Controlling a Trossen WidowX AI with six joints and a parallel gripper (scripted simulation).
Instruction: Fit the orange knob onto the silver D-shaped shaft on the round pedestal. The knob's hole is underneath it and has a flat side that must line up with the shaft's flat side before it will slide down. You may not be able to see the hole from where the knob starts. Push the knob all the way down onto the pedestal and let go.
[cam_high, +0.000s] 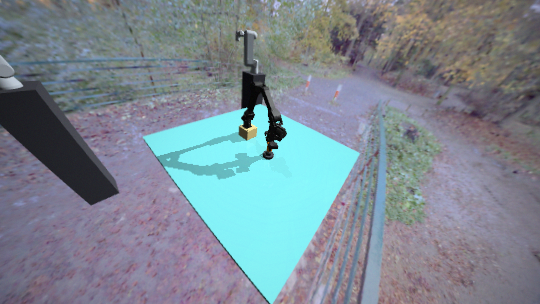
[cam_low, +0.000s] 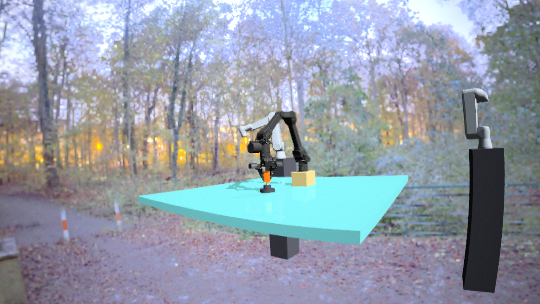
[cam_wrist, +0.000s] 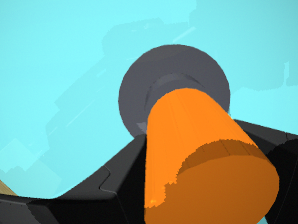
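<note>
The pedestal lies 4 cm below my gripper tip. From my gripper tip the other things lie so: orange knob 3 cm above.
</note>
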